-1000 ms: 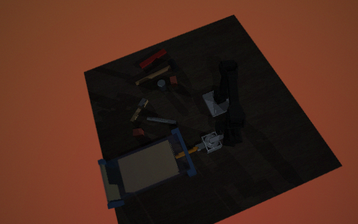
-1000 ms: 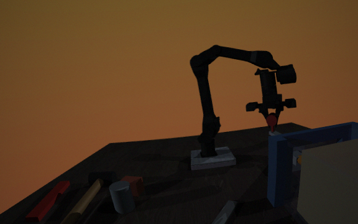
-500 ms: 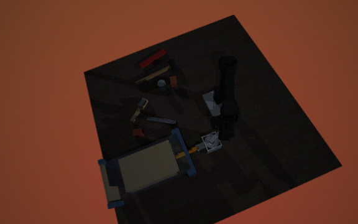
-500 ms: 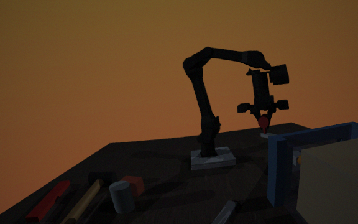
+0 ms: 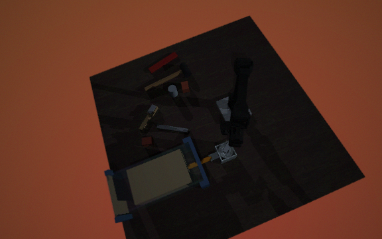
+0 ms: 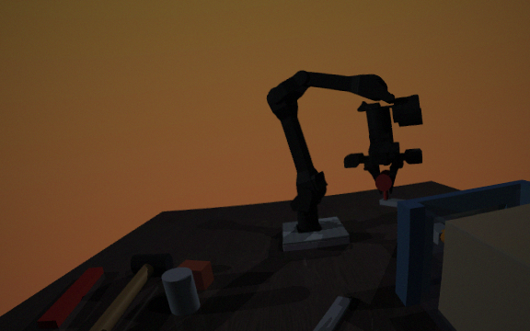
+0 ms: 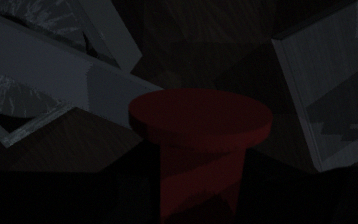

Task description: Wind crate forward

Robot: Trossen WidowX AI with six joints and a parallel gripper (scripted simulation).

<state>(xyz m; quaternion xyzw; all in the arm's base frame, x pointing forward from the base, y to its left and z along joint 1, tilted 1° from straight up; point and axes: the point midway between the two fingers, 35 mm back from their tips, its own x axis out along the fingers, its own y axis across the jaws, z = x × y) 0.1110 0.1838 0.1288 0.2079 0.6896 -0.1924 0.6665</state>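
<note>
Right now the winch handle is 30 mm ahead of my gripper tip, 20 mm to the left of it and 10 mm below it. Round my gripper tip: red knob: 20 mm above; blue steel frame: 240 mm ahead, 50 mm to the left, 10 mm below; winch: 70 mm ahead, 50 mm to the left, 80 mm below.
</note>
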